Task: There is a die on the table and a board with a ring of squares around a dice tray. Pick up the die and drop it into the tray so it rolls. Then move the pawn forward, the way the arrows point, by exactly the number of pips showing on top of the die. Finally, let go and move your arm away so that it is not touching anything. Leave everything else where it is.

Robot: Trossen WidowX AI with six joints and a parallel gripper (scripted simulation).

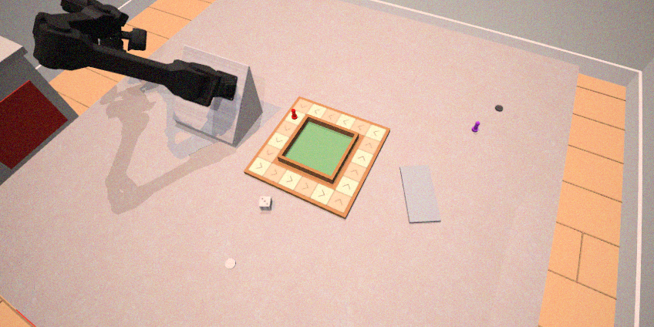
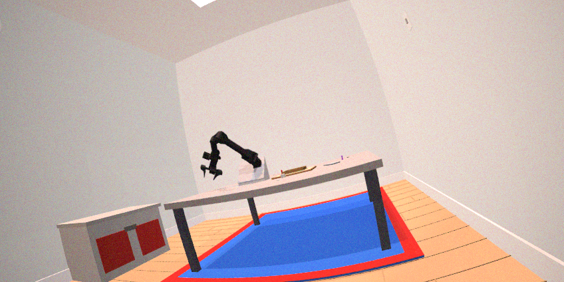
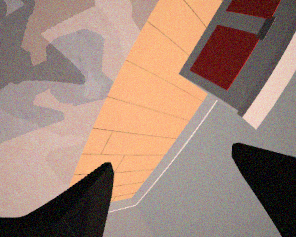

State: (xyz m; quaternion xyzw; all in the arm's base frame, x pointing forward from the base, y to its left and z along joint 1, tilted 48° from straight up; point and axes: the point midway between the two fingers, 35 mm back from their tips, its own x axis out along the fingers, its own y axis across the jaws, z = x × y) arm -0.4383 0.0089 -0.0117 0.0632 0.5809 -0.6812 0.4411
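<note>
Now: gripper tip 680 mm short of the white die, 220 mm to the left of it and 90 mm above it. From my gripper tip the other things lie so: white disc: 680 mm ahead, 370 mm to the right, 100 mm below; red pawn: 620 mm ahead, 40 mm to the left, 70 mm below; dice tray: 730 mm ahead, 30 mm to the right, 90 mm below.
</note>
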